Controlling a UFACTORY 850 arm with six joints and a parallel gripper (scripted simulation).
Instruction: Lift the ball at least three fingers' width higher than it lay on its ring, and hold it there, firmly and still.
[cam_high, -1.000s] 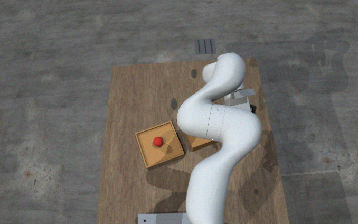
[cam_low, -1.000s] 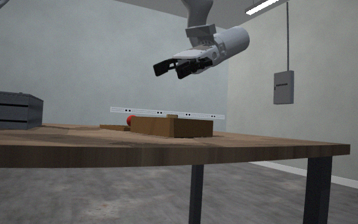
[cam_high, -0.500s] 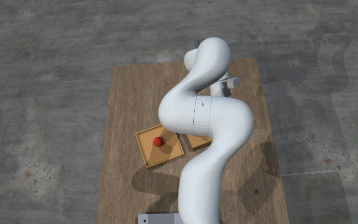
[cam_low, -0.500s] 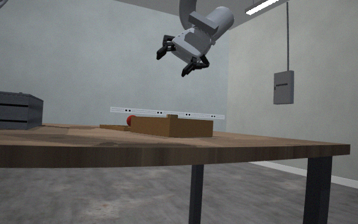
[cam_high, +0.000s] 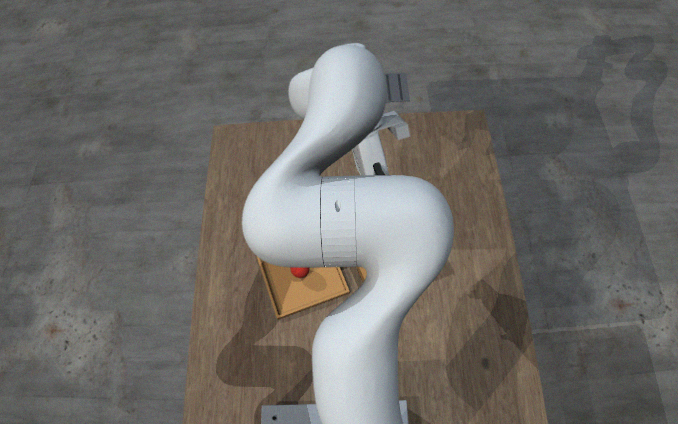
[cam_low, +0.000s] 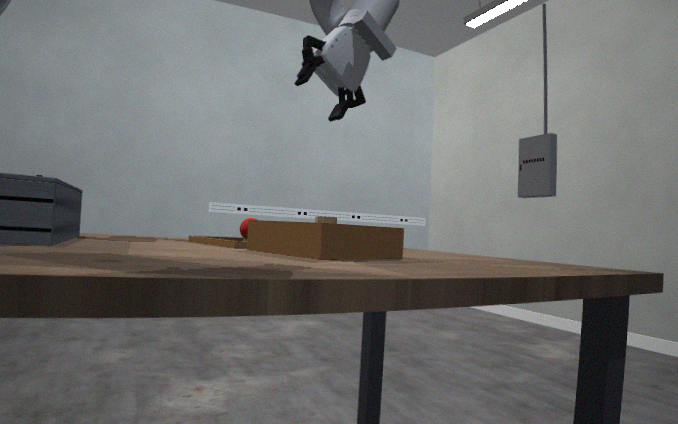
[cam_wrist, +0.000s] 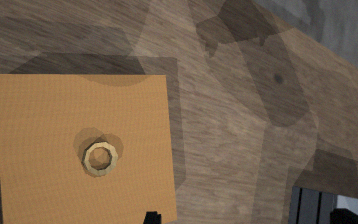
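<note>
My hand is 5 cm past the red ball, 20 cm to the right of it and 24 cm above it. The rest, counted from my hand: shallow orange tray (5 cm behind, 20 cm to the left, 27 cm below); then orange block (2 cm ahead, 2 cm to the right, 23 cm below).
</note>
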